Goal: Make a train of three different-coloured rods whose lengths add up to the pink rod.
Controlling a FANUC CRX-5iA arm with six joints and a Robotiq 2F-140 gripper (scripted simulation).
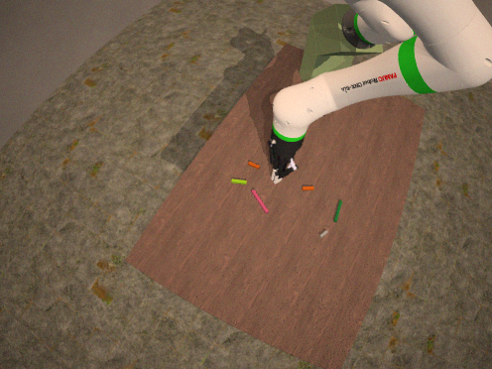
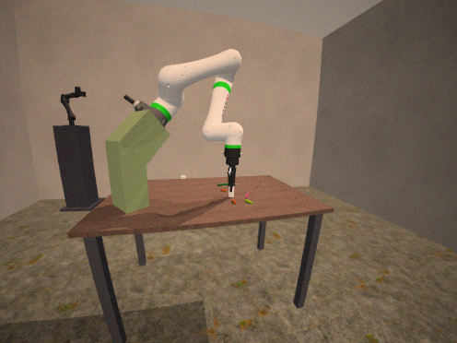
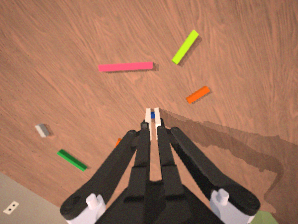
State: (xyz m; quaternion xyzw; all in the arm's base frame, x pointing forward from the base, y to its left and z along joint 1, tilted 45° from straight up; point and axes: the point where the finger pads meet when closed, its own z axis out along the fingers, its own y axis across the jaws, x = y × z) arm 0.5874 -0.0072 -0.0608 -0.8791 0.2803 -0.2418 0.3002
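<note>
Right now my hand is 30 mm above the blue rod. Round my hand: lime rod 100 mm to the right, 80 mm ahead, 30 mm below; green rod 240 mm to the left, 30 mm below, 10 mm behind; pink rod 100 mm ahead, 30 mm below, 10 mm to the right.
</note>
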